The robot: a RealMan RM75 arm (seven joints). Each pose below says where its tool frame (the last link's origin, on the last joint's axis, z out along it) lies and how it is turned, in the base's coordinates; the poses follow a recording.
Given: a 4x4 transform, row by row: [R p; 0 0 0 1], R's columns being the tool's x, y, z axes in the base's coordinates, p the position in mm. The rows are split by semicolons.
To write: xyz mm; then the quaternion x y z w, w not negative. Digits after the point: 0 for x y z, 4 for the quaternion.
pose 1, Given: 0.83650, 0.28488, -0.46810, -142; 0.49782, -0.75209, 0.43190, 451; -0.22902, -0.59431, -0.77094, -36; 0, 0, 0, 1
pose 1, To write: -142, 451, -36, -0.9165, -0.2135, 0.1902, 0.2799
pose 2, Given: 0.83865, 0.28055, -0.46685, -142; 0.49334, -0.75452, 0.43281, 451; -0.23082, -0.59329, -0.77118, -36; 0, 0, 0, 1
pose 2, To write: -142, 451, -36, -0.9171, -0.2110, 0.1902, 0.2797
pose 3, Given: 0.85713, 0.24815, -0.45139, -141; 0.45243, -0.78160, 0.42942, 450; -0.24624, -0.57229, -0.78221, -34; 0, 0, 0, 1
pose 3, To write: -141, 450, -34, -0.9248, -0.1894, 0.1886, 0.2708
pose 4, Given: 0.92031, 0.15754, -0.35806, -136; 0.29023, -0.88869, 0.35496, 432; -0.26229, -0.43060, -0.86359, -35; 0, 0, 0, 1
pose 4, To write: -136, 432, -35, -0.9582, -0.1168, 0.1619, 0.2050
